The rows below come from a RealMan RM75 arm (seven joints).
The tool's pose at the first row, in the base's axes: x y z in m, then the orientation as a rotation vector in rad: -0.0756, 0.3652, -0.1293, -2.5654, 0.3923, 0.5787
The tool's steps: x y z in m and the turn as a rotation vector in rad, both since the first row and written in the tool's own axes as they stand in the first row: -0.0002, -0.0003, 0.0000, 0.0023, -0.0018, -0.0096; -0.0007, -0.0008, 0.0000, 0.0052, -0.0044, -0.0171; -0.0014, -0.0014, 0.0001, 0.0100, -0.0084, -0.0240; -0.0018, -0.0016, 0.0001, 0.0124, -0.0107, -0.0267; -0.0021, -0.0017, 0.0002, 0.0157, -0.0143, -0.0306; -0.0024, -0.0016, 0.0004, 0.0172, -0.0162, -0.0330
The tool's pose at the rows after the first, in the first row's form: -0.0757, 0.3655, -0.1291, -2.5630, 0.3796, 0.5767; -0.0759, 0.3660, -0.1287, -2.5596, 0.3695, 0.5763; -0.0763, 0.3667, -0.1282, -2.5538, 0.3602, 0.5773; -0.0766, 0.3669, -0.1279, -2.5507, 0.3564, 0.5784; -0.0769, 0.3671, -0.1278, -2.5463, 0.3507, 0.5804; -0.0772, 0.3672, -0.1279, -2.5443, 0.3473, 0.5814
